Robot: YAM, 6 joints.
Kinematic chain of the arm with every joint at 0, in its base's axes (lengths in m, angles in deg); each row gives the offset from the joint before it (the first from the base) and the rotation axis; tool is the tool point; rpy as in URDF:
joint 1: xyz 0 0 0.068 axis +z
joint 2: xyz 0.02 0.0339 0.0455 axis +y
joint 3: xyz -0.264 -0.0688 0 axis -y
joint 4: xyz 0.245 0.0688 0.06 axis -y
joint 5: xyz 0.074 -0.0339 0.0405 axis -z
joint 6: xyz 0.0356 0 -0.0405 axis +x
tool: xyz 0 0 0 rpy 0 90 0
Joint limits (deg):
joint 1: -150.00..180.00
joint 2: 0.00..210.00
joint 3: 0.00..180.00
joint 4: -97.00..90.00
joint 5: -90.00..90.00
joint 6: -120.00..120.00
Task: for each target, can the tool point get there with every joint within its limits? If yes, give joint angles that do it. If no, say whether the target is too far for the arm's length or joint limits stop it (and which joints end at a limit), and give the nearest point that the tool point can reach.
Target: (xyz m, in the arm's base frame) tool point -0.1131 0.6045 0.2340
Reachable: yes | joints 99.84 156.23 152.25 -11.39 -13.24 33.48
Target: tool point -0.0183 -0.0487 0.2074
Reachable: yes | joints -122.03 16.27 28.66 -69.93 -16.86 -82.79
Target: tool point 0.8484 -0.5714 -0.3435
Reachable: no: too far | nearest point 0.4889 -0.3293 -0.1460 | short by 0.476 m
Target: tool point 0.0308 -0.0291 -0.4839
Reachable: no: joint limits stop it (at a limit: joint 2) | nearest point 0.0742 -0.0701 -0.3493 | short by 0.147 m
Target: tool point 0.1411 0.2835 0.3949
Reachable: yes | joints 58.91 78.71 73.26 -2.67 -45.99 -55.98
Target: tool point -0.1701 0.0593 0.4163
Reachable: yes | joints 150.17 51.31 50.00 30.50 -68.90 -91.67
